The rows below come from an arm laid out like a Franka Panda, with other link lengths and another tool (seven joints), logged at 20 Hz.
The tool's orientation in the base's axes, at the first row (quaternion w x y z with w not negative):
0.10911, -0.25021, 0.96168, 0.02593
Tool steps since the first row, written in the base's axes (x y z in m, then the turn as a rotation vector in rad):
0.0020, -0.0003, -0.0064, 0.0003, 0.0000, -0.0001
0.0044, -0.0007, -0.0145, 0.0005, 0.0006, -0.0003
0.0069, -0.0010, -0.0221, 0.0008, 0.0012, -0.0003
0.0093, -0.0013, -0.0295, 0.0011, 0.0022, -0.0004
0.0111, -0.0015, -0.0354, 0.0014, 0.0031, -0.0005
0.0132, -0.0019, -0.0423, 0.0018, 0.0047, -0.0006
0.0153, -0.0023, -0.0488, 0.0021, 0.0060, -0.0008
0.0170, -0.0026, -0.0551, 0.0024, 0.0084, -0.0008
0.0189, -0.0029, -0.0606, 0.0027, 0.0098, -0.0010
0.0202, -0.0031, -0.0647, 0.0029, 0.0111, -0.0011
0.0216, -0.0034, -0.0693, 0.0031, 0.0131, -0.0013
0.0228, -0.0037, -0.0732, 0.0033, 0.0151, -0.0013
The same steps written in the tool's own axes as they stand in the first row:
-0.0001, -0.0012, 0.0066, -0.0002, -0.0001, 0.0002
-0.0002, -0.0027, 0.0149, -0.0006, 0.0003, 0.0005
-0.0005, -0.0041, 0.0228, -0.0012, 0.0007, 0.0006
-0.0007, -0.0055, 0.0305, -0.0019, 0.0014, 0.0008
-0.0008, -0.0065, 0.0365, -0.0026, 0.0020, 0.0011
-0.0009, -0.0079, 0.0436, -0.0036, 0.0032, 0.0014
-0.0011, -0.0092, 0.0503, -0.0045, 0.0042, 0.0018
-0.0010, -0.0103, 0.0568, -0.0059, 0.0062, 0.0021
-0.0012, -0.0114, 0.0625, -0.0067, 0.0072, 0.0025
-0.0013, -0.0122, 0.0667, -0.0075, 0.0083, 0.0028
-0.0013, -0.0132, 0.0715, -0.0086, 0.0099, 0.0032
-0.0013, -0.0140, 0.0755, -0.0097, 0.0116, 0.0035

